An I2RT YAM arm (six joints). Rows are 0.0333 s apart.
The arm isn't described. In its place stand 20 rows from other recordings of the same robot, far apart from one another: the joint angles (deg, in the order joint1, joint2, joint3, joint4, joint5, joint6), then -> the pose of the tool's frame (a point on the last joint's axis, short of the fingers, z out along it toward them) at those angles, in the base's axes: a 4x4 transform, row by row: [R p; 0 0 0 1], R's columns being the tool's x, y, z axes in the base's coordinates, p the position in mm.
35.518 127.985 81.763 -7.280 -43.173 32.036 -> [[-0.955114 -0.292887 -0.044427 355.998], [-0.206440 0.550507 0.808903 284.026], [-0.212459 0.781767 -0.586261 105.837], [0 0 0 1]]
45.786 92.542 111.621 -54.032 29.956 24.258 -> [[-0.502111 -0.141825 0.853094 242.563], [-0.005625 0.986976 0.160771 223.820], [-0.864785 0.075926 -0.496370 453.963], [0 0 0 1]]
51.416 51.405 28.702 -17.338 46.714 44.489 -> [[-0.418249 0.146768 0.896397 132.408], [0.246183 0.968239 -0.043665 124.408], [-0.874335 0.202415 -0.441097 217.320], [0 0 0 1]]
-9.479 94.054 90.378 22.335 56.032 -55.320 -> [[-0.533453 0.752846 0.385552 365.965], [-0.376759 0.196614 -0.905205 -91.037], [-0.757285 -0.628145 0.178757 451.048], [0 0 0 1]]
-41.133 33.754 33.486 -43.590 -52.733 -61.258 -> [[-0.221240 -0.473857 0.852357 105.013], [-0.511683 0.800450 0.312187 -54.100], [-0.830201 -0.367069 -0.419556 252.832], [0 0 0 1]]
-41.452 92.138 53.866 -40.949 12.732 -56.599 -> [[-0.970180 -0.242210 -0.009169 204.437], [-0.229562 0.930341 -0.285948 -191.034], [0.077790 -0.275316 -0.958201 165.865], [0 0 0 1]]
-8.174 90.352 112.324 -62.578 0.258 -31.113 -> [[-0.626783 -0.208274 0.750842 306.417], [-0.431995 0.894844 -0.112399 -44.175], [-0.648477 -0.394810 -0.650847 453.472], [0 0 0 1]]
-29.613 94.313 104.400 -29.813 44.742 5.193 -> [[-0.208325 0.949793 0.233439 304.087], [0.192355 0.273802 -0.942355 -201.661], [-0.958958 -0.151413 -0.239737 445.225], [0 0 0 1]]
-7.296 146.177 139.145 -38.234 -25.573 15.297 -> [[-0.728947 0.005720 0.684546 561.887], [0.333249 0.876448 0.347540 -56.447], [-0.597981 0.481463 -0.640790 214.626], [0 0 0 1]]
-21.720 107.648 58.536 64.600 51.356 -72.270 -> [[-0.810606 0.519614 0.270036 359.922], [-0.317368 -0.002282 -0.948300 -173.306], [-0.492133 -0.854398 0.166759 244.831], [0 0 0 1]]
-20.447 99.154 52.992 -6.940 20.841 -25.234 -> [[-0.902328 0.156929 0.401470 313.567], [-0.088798 0.843726 -0.529379 -130.425], [-0.421806 -0.513323 -0.747382 153.194], [0 0 0 1]]
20.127 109.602 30.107 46.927 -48.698 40.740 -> [[-0.919128 -0.292627 0.263769 267.216], [0.121924 0.425372 0.896768 126.414], [-0.374618 0.856404 -0.355293 79.765], [0 0 0 1]]
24.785 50.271 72.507 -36.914 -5.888 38.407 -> [[-0.495300 -0.254456 0.830620 144.799], [0.451961 0.741074 0.496529 70.884], [-0.741896 0.621338 -0.252050 437.065], [0 0 0 1]]
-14.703 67.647 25.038 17.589 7.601 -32.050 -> [[-0.541760 0.094415 0.835214 230.526], [-0.401645 0.843805 -0.355913 -65.358], [-0.738361 -0.528279 -0.419218 189.740], [0 0 0 1]]
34.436 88.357 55.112 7.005 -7.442 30.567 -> [[-0.647858 -0.379860 0.660292 284.624], [0.167210 0.774744 0.609764 200.740], [-0.743183 0.505448 -0.438408 244.934], [0 0 0 1]]
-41.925 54.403 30.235 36.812 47.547 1.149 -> [[0.182612 0.983181 -0.002964 138.747], [-0.145801 0.024099 -0.989020 -159.903], [-0.972314 0.181040 0.147749 304.061], [0 0 0 1]]
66.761 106.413 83.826 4.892 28.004 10.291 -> [[-0.231402 -0.603147 0.763326 190.661], [-0.139132 0.797074 0.587635 401.649], [-0.962858 0.029777 -0.268362 295.994], [0 0 0 1]]
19.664 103.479 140.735 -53.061 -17.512 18.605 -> [[-0.432445 -0.480706 0.762832 320.414], [0.168567 0.788012 0.592133 125.874], [-0.885763 0.384653 -0.259741 536.901], [0 0 0 1]]
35.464 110.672 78.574 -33.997 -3.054 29.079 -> [[-0.940882 -0.159813 0.298665 322.264], [-0.074362 0.957650 0.278165 231.892], [-0.330471 0.239511 -0.912920 180.996], [0 0 0 1]]
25.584 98.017 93.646 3.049 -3.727 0.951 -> [[-0.028931 -0.489121 0.871736 373.467], [0.004511 0.872028 0.489435 181.373], [-0.999571 0.018092 -0.023022 413.547], [0 0 0 1]]
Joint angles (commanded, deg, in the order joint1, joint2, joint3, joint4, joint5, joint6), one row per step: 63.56 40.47 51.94 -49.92 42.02 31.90; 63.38 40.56 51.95 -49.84 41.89 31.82; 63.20 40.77 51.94 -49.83 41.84 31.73; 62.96 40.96 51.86 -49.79 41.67 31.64; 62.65 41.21 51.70 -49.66 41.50 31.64; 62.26 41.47 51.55 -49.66 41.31 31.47; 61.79 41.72 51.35 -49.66 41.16 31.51; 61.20 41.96 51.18 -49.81 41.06 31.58; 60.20 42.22 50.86 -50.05 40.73 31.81; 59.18 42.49 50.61 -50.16 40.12 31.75; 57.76 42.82 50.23 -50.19 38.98 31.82; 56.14 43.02 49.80 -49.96 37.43 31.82; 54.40 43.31 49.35 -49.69 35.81 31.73; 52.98 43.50 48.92 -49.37 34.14 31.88; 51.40 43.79 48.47 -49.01 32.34 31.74; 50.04 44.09 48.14 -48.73 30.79 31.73; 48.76 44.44 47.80 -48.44 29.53 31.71; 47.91 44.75 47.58 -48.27 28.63 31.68; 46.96 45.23 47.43 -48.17 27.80 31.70; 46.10 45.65 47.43 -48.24 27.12 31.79
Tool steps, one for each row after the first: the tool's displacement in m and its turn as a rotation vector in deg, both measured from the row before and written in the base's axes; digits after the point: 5 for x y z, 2 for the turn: 0.00047 0.00020 -0.00004 -0.03 0.05 -0.04; 0.00067 0.00050 -0.00044 -0.25 0.10 -0.10; 0.00076 0.00048 -0.00078 -0.23 0.18 -0.07; 0.00106 0.00071 -0.00120 -0.20 0.22 -0.18; 0.00115 0.00049 -0.00136 -0.45 0.26 -0.16; 0.00131 0.00033 -0.00160 -0.32 0.30 -0.37; 0.00144 -0.00010 -0.00161 -0.40 0.34 -0.55; 0.00215 -0.00059 -0.00264 -0.41 0.63 -0.86; 0.00218 -0.00043 -0.00219 -0.39 0.66 -0.53; 0.00295 -0.00056 -0.00306 -0.17 1.05 -0.61; 0.00313 -0.00091 -0.00284 0.24 1.10 -0.49; 0.00351 -0.00091 -0.00311 0.17 1.17 -0.51; 0.00275 -0.00070 -0.00274 0.56 1.13 -0.30; 0.00321 -0.00073 -0.00304 0.36 1.20 -0.21; 0.00283 -0.00064 -0.00245 0.41 1.06 -0.25; 0.00287 -0.00062 -0.00254 0.26 0.93 -0.37; 0.00203 -0.00027 -0.00187 0.13 0.71 -0.20; 0.00252 -0.00023 -0.00195 0.03 0.80 -0.38; 0.00214 -0.00049 -0.00119 0.05 0.70 -0.45
